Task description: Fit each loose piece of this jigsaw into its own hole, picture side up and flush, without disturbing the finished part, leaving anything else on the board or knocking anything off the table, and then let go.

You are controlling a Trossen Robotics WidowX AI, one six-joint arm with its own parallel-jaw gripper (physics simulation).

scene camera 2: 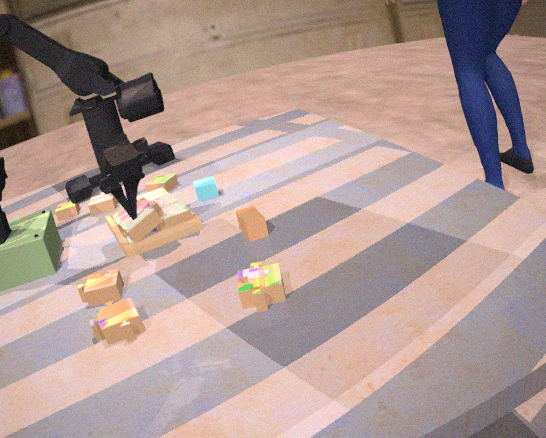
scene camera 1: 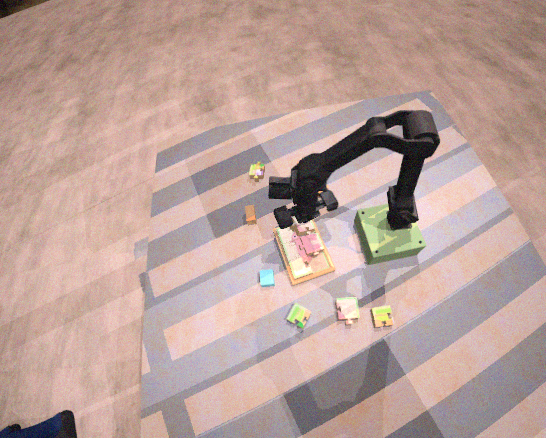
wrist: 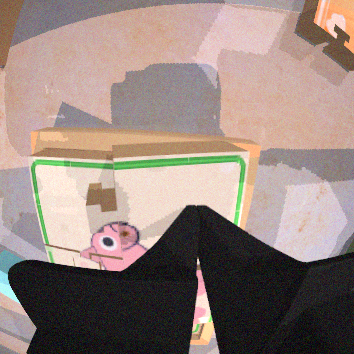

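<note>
The framed jigsaw board holds pink-bird pieces with a green border line. The upper-right piece stands proud of the frame and looks tilted in the scene camera 2 view. The upper-left piece also shows a raised brown edge, with a brown notch between the two. My gripper is shut and empty, its tips at or just above the upper-right piece. The fingers hide the lower pieces in the wrist view, so their seating is unclear.
Loose picture pieces lie around the board. A cyan block and orange block stand beside it. The green base is close by.
</note>
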